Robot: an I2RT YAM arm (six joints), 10 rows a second.
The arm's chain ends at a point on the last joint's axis. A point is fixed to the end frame.
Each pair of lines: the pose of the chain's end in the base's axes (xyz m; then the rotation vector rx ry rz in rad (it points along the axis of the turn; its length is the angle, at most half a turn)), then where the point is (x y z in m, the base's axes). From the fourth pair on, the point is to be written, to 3 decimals.
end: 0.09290 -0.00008 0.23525 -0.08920 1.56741 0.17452
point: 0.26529 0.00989 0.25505
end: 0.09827 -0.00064 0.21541 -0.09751 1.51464 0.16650
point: 0.26935 0.00947 0.24434
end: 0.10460 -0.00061 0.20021 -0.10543 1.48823 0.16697
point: 0.27480 0.01049 0.23365
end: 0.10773 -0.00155 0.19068 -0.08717 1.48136 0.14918
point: 0.278 0.006 0.225
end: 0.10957 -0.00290 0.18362 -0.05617 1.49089 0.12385
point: 0.280 -0.002 0.217
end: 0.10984 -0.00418 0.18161 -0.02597 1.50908 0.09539
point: 0.281 -0.010 0.212
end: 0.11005 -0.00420 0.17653 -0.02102 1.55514 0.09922
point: 0.282 -0.010 0.199
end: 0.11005 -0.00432 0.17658 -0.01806 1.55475 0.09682
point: 0.282 -0.011 0.199
